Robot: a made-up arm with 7 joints. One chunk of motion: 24 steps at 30 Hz.
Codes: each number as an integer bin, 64 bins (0 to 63) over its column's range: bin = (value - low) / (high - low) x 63, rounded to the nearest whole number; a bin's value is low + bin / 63 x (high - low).
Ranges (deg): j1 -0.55..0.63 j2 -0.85..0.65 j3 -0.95..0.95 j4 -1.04..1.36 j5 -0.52..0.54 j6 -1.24..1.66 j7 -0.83..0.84
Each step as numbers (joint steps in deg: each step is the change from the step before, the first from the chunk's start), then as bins.
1 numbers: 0.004 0.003 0.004 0.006 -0.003 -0.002 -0.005
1 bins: 30 36 32 27 31 27 31
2 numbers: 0.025 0.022 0.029 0.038 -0.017 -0.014 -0.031
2 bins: 31 37 32 28 30 27 30
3 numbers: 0.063 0.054 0.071 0.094 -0.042 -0.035 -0.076
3 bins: 33 38 34 30 28 26 28
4 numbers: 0.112 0.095 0.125 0.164 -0.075 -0.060 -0.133
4 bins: 35 40 36 32 26 26 26
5 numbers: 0.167 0.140 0.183 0.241 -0.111 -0.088 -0.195
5 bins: 38 42 38 34 24 25 24
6 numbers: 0.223 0.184 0.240 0.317 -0.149 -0.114 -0.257
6 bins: 41 43 39 36 22 24 22
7 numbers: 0.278 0.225 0.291 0.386 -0.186 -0.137 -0.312
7 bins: 44 45 41 37 20 24 20
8 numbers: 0.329 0.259 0.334 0.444 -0.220 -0.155 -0.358
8 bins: 47 47 43 39 18 24 18
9 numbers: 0.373 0.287 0.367 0.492 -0.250 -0.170 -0.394
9 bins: 49 48 44 40 16 23 16
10 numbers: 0.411 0.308 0.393 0.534 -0.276 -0.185 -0.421
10 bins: 51 49 45 41 15 23 15
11 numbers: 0.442 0.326 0.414 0.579 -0.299 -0.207 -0.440
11 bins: 53 49 45 42 13 22 15
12 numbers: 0.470 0.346 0.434 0.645 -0.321 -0.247 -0.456
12 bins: 54 50 46 44 12 22 14
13 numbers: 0.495 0.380 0.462 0.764 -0.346 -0.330 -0.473
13 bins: 56 52 47 47 10 20 13
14 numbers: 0.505 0.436 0.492 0.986 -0.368 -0.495 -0.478
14 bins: 56 54 48 53 9 16 13
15 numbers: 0.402 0.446 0.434 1.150 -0.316 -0.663 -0.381
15 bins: 51 54 46 57 12 13 17
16 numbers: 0.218 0.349 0.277 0.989 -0.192 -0.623 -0.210
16 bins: 41 50 41 53 19 13 23
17 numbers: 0.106 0.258 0.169 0.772 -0.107 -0.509 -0.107
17 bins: 35 47 37 48 25 16 27
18 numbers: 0.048 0.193 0.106 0.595 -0.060 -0.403 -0.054
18 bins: 32 44 35 43 27 18 29
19 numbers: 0.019 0.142 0.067 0.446 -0.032 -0.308 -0.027
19 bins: 30 42 34 39 29 20 30
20 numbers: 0.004 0.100 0.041 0.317 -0.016 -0.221 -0.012
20 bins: 30 40 33 36 30 22 31
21 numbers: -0.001 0.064 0.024 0.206 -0.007 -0.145 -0.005
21 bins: 29 38 32 33 30 24 31
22 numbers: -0.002 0.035 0.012 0.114 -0.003 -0.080 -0.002
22 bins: 29 37 32 30 31 25 31
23 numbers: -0.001 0.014 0.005 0.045 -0.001 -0.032 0.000
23 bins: 29 36 32 28 31 26 31
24 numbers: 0.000 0.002 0.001 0.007 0.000 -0.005 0.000
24 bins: 29 36 32 27 31 27 31
